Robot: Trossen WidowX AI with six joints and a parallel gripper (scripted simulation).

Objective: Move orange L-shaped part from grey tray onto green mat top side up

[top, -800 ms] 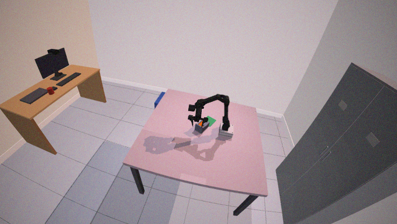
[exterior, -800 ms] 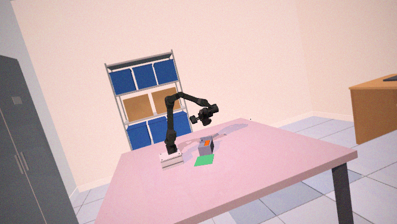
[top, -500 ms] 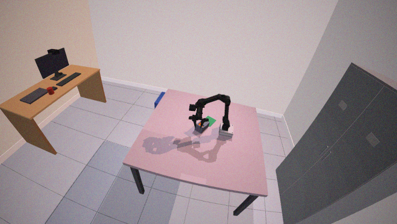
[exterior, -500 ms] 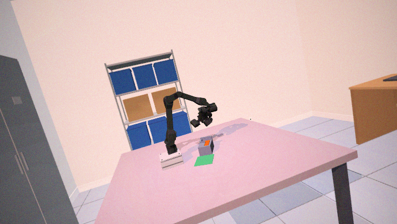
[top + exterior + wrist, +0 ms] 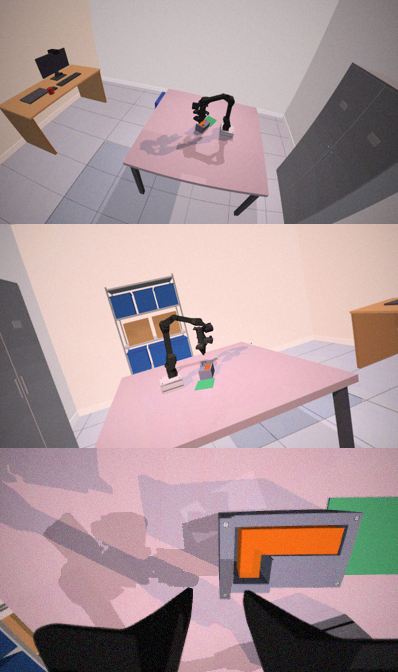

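The orange L-shaped part is 3 cm behind my gripper tip, 6 cm to the right of it and 9 cm below it. Round my gripper tip: green mat (9 cm behind, 21 cm to the right, 15 cm below).
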